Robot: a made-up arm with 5 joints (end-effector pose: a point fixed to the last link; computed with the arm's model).
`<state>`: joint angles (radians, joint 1 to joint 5).
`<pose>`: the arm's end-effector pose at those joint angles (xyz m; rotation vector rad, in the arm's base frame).
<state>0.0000 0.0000 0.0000 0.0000 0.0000</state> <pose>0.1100 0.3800 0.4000 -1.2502 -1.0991 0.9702</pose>
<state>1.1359 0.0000 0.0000 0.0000 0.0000</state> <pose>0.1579 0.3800 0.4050 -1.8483 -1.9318 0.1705</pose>
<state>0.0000 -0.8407 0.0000 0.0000 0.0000</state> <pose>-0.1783 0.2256 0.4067 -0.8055 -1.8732 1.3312</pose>
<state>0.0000 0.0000 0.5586 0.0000 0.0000</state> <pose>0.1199 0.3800 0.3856 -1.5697 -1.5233 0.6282</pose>
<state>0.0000 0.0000 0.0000 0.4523 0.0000</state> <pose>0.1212 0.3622 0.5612 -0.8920 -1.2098 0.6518</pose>
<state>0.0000 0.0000 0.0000 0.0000 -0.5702</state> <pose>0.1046 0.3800 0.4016 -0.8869 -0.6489 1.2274</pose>
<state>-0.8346 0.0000 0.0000 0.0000 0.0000</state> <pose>0.0869 0.3800 0.4280 -0.7085 -0.4366 1.3170</pose>
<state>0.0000 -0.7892 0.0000 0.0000 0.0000</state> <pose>-0.1650 0.2412 0.4087 -0.8396 -1.8273 1.3117</pose>
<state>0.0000 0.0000 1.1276 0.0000 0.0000</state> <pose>0.1362 0.3800 0.3786 -1.8448 -1.9263 0.1779</pose>
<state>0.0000 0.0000 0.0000 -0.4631 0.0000</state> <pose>0.0999 0.3233 0.2438 -1.6070 -0.9273 1.2932</pose>
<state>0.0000 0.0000 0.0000 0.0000 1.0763</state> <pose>0.1188 0.3800 0.4052 -1.8225 -1.8916 0.2231</pose>
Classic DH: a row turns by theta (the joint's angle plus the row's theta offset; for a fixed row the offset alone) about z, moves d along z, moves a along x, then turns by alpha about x. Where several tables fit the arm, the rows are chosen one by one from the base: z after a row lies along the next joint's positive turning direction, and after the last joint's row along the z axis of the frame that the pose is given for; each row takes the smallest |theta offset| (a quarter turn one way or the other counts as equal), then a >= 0, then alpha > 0; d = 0 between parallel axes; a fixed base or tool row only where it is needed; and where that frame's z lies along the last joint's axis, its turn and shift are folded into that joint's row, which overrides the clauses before.
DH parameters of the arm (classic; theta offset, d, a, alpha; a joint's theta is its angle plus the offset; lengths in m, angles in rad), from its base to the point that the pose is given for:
base (fixed): 0 0.44 0.13 1.5708
joint 1: -0.1664 0.0444 0.023 1.8309
joint 2: 0 0.0289 -0.0082 -1.8309
joint 3: -1.4728 -0.057 -0.0299 -1.5812
joint 4: 0 -0.0299 0.032 1.5812
joint 5: 0.0751 -0.3603 0.01 1.7935
tool (fixed): -1.6636 0.0001 0 0

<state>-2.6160 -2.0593 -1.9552 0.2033 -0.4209</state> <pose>0.4181 -0.1459 0.7123 -2.5604 0.0452 -1.3862</pose>
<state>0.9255 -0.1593 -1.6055 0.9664 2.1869</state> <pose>0.3136 0.2884 0.6471 -2.1002 -1.2994 -0.8345</pose>
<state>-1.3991 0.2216 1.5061 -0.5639 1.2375</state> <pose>0.0780 0.2589 0.1649 2.0298 1.9717 -0.8342</pose>
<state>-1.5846 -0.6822 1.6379 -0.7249 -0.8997</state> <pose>0.1230 0.3424 0.4213 -0.8691 -0.4182 1.1467</pose>
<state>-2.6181 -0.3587 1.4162 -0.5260 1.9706</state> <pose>0.0567 0.3530 0.4646 -1.6317 -1.9040 0.5333</pose>
